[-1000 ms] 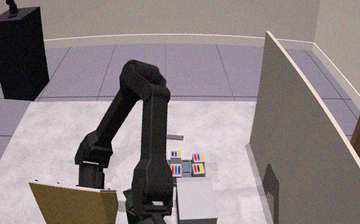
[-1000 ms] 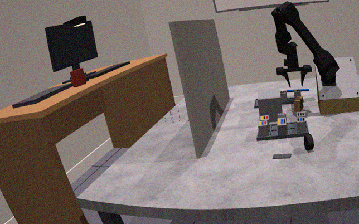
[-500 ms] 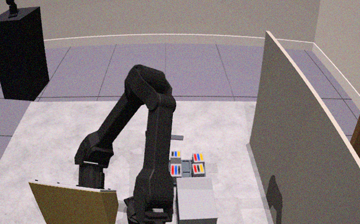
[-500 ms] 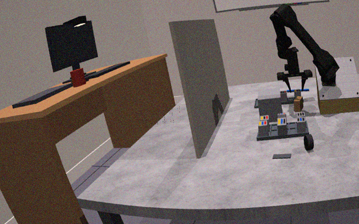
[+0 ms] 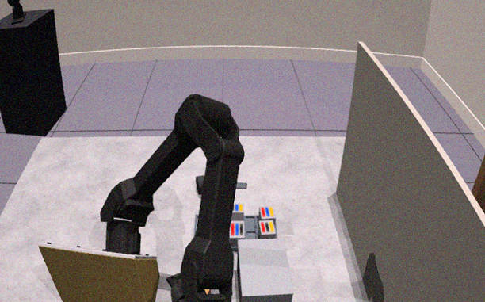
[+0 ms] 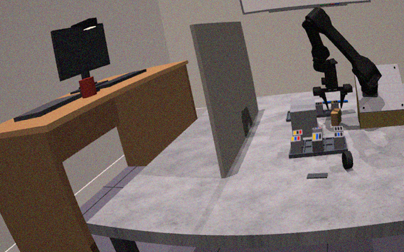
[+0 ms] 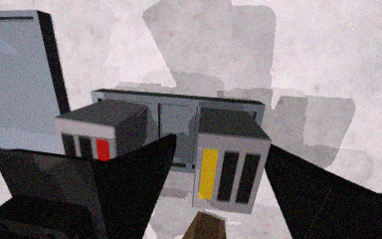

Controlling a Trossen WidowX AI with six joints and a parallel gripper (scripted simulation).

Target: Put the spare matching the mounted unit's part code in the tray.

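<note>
Now: gripper tip 18 cm short of the tray, 1 cm to the right of it and 2 cm above it. The rest, counted from my gripper tip: grey partition 36 cm ahead, 23 cm to the left, 20 cm above; then tan block 1 cm behind, 13 cm to the left; then mounted unit 11 cm ahead, 20 cm to the left, 3 cm above.
</note>
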